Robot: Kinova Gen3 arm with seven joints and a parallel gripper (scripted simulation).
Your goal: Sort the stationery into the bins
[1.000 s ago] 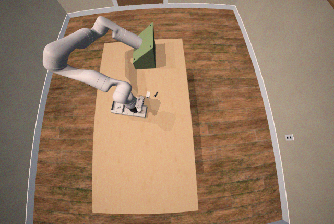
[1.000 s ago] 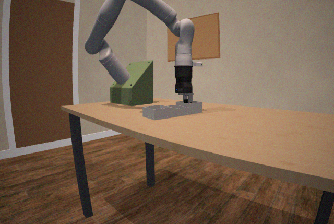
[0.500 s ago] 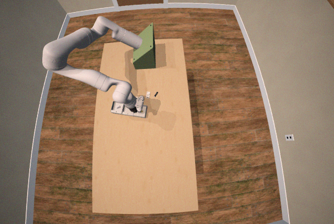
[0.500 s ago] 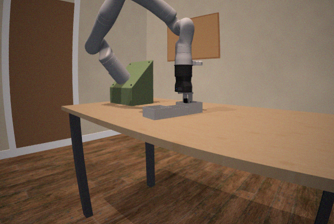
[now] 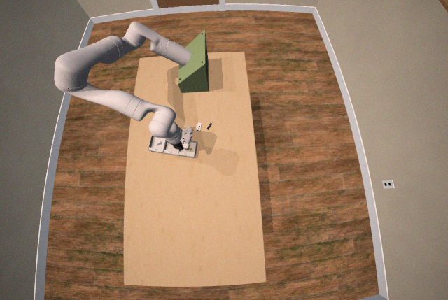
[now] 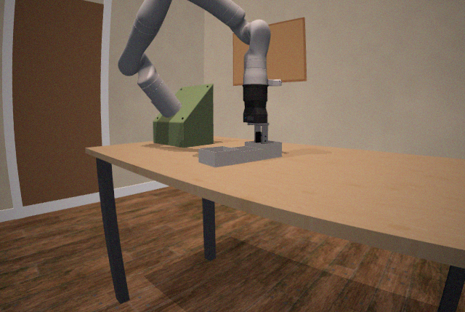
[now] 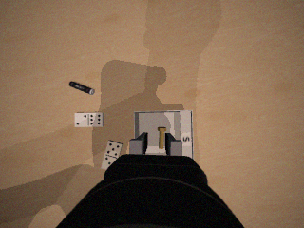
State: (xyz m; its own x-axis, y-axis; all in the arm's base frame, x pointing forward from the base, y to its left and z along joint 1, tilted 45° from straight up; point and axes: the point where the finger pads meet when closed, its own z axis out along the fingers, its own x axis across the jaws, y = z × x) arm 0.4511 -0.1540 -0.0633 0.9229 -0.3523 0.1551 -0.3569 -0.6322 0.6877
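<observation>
The yellow piece lies 1 cm ahead of my hand and 5 cm below it. The rest, counted from my hand: black stick: 10 cm behind, 13 cm to the left, 5 cm below; red piece: 11 cm behind, 9 cm to the right, 5 cm below; white block: 10 cm behind, 7 cm to the left, 5 cm below.
</observation>
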